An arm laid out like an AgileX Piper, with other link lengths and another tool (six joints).
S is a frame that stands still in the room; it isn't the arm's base.
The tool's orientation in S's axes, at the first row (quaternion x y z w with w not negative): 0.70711, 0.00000, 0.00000, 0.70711
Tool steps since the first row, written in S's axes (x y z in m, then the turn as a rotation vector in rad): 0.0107, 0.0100, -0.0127, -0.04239, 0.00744, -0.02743; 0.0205, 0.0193, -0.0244, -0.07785, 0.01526, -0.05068; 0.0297, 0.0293, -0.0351, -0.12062, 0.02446, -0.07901; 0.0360, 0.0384, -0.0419, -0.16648, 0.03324, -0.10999; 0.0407, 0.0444, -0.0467, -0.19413, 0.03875, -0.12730; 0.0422, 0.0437, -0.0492, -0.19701, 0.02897, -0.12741
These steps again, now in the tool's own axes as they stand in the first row. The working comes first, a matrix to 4 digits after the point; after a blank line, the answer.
The tool's axes in the first row as the columns of a matrix, in S's axes (used below as rounded here):
1.0000, 0.0000, 0.0000
0.0000, 0.0000, -1.0000
0.0000, 1.0000, 0.0000

0.0107, -0.0127, -0.0100, -0.04239, -0.02743, -0.00744; 0.0205, -0.0244, -0.0193, -0.07785, -0.05068, -0.01526; 0.0297, -0.0351, -0.0293, -0.12062, -0.07901, -0.02446; 0.0360, -0.0419, -0.0384, -0.16648, -0.10999, -0.03324; 0.0407, -0.0467, -0.0444, -0.19413, -0.12730, -0.03875; 0.0422, -0.0492, -0.0437, -0.19701, -0.12741, -0.02897
